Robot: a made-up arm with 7 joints.
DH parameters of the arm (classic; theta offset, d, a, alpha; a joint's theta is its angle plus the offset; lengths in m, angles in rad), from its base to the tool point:
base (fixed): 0 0 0 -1.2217
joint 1: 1.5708 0 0 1.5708
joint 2: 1.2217 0 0 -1.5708
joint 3: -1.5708 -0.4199 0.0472 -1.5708
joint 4: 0 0 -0.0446 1.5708
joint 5: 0 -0.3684 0 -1.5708
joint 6: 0 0 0 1.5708
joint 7: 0 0 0 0
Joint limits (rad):
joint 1: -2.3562..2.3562
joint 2: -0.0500..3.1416
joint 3: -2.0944..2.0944
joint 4: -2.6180..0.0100
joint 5: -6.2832..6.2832
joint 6: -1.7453..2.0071
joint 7: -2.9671..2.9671
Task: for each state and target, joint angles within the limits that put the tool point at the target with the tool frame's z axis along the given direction. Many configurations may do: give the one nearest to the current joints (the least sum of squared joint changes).
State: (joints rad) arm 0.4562 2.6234 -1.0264 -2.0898 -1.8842 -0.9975 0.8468
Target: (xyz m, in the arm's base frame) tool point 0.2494 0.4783 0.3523 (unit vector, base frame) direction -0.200 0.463 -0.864
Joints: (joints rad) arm 1.1918 3.0800 -1.7257 -1.4826 -2.0575 -1.7453 0.8468
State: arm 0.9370 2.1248 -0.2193 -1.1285 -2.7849 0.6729 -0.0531
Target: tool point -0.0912 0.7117 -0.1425 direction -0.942 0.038 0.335
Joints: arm 1.2761 1.5176 0.1821 -1.0306 -2.4799 1.2171 -0.0531
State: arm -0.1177 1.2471 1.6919 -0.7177 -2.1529 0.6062 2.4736
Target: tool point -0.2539 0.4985 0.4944 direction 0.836 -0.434 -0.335
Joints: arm -0.3776 2.0402 1.9880 -0.9260 -1.4369 0.5214 2.4736
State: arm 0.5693 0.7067 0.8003 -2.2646 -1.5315 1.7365 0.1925
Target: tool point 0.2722 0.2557 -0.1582 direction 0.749 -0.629 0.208
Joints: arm 0.0243 0.2276 0.6531 -2.3083 -1.4537 2.0071 0.1925
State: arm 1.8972 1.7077 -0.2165 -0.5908 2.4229 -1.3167 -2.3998
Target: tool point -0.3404 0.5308 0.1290 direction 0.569 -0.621 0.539
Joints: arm 2.3562 2.1098 -0.8088 -1.4854 2.0569 -0.8752 -2.3998
